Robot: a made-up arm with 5 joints. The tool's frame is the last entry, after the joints. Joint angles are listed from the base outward. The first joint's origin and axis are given. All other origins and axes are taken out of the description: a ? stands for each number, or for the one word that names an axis. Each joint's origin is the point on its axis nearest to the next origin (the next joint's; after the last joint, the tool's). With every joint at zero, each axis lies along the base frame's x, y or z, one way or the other. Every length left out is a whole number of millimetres.
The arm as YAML. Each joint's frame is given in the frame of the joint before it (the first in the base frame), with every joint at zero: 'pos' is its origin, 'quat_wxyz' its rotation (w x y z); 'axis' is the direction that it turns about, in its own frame. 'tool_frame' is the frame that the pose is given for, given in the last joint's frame.
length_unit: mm
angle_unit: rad
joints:
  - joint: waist
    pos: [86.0, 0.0, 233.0]
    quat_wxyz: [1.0, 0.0, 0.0, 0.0]
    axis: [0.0, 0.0, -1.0]
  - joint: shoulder
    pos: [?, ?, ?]
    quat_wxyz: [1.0, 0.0, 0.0, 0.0]
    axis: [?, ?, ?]
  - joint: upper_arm
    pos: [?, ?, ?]
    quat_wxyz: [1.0, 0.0, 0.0, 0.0]
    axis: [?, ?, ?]
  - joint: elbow
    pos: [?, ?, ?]
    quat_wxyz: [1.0, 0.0, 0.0, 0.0]
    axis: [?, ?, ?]
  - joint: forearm
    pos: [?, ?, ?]
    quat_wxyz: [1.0, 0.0, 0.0, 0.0]
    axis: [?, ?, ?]
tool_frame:
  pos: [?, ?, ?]
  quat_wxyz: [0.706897, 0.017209, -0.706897, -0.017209]
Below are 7 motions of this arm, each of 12 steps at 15 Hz.
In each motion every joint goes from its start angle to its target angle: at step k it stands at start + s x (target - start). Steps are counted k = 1, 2, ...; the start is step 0. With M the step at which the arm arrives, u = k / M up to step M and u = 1 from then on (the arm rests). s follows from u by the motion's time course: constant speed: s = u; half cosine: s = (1 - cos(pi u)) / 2; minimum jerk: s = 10 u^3 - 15 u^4 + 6 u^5.
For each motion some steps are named. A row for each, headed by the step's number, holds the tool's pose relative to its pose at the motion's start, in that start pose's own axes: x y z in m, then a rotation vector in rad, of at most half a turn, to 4 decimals.
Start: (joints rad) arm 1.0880 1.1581 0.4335 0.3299 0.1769
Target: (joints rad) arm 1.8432 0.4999 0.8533 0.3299 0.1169
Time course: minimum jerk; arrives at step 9
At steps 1, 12:
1: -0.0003 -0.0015 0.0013 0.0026 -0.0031 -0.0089
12: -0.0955 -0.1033 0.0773 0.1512 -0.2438 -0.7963

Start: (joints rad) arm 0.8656 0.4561 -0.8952 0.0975 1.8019
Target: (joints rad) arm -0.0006 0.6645 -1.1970 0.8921 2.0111
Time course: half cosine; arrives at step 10
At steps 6, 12:
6: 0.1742 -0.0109 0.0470 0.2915 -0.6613 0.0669
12: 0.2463 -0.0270 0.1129 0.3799 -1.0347 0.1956

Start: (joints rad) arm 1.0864 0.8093 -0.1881 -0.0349 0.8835
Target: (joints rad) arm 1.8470 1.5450 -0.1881 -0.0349 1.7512
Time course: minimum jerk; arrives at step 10
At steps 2, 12:
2: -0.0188 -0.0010 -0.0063 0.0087 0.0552 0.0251
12: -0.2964 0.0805 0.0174 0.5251 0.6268 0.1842

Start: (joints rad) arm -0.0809 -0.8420 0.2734 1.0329 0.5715
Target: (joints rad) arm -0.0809 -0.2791 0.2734 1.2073 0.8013
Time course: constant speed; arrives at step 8
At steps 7, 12:
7: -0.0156 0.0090 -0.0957 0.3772 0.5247 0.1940
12: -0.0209 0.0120 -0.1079 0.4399 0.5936 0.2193

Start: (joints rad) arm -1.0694 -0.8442 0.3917 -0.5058 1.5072
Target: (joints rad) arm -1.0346 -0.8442 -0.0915 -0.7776 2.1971
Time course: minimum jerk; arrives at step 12
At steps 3, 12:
3: 0.0010 -0.0107 -0.0028 -0.0781 -0.0040 0.0744
12: 0.0120 -0.1028 0.0008 -0.7483 0.1860 0.6909

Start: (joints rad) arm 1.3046 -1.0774 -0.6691 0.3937 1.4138
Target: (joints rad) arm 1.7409 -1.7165 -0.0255 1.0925 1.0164
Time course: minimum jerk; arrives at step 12
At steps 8, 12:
8: 0.0422 0.0270 0.0908 0.4536 0.3491 0.0018
12: 0.0500 0.0422 0.1181 0.5383 0.4900 -0.0046

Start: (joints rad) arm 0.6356 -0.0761 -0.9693 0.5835 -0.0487
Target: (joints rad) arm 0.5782 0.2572 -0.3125 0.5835 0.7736
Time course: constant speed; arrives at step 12
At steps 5, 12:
5: -0.0903 -0.0031 -0.0362 0.0540 0.4116 0.3316
12: -0.2194 -0.0048 -0.0301 0.3721 0.9478 0.7543

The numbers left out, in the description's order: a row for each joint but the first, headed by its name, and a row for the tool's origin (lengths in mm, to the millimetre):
shoulder: xyz 19.0 5.0 0.0, axis 0.0 1.0 0.0
upper_arm: xyz 42.0 0.0 170.0, axis 0.0 1.0 0.0
elbow: xyz 137.0 0.0 5.0, axis 0.0 1.0 0.0
forearm: xyz 58.0 0.0 0.0, axis -1.0 0.0 0.0
tool: xyz 0.0 0.0 0.0

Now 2 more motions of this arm.
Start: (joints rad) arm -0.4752 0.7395 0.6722 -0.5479 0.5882
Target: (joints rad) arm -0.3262 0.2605 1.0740 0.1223 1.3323
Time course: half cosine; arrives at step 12
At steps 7, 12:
7: -0.0235 -0.0057 0.0537 0.2284 0.3013 0.3810
12: -0.0402 -0.0014 0.0881 0.4369 0.4160 0.5832

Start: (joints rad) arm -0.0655 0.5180 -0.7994 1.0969 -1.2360
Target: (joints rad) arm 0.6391 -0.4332 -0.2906 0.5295 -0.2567
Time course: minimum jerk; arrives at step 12
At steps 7, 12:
7: 0.0897 -0.0325 0.1637 0.2978 -0.7130 0.3892
12: 0.0777 -0.0660 0.2451 0.2036 -1.1963 0.6350

